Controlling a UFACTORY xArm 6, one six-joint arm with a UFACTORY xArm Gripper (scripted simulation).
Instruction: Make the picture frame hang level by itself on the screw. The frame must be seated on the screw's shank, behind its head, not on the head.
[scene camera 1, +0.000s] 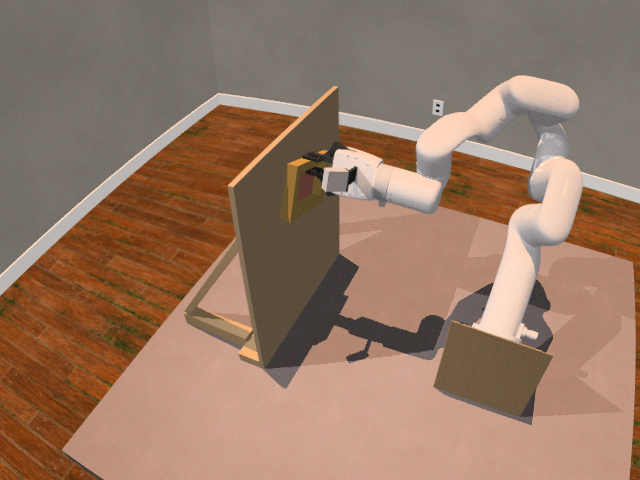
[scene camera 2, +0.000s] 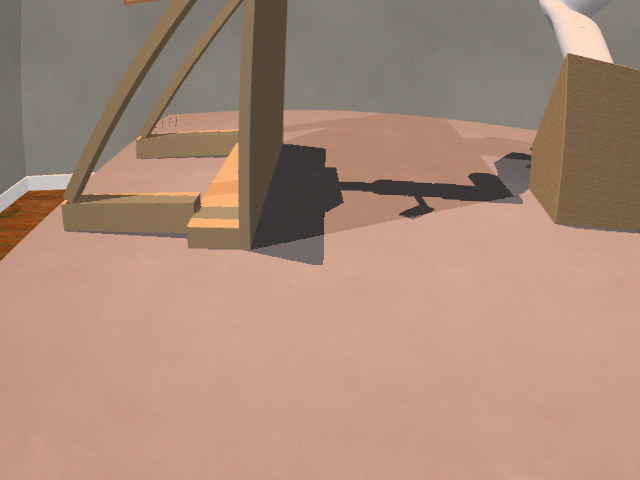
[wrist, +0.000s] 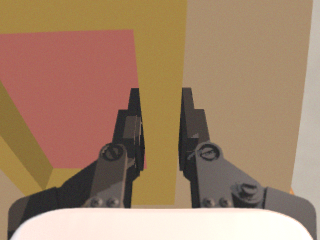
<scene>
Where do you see a wooden foot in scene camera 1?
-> At 213, 323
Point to a picture frame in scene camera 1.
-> At 302, 192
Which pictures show my gripper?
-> Scene camera 1 and the wrist view only.
</scene>
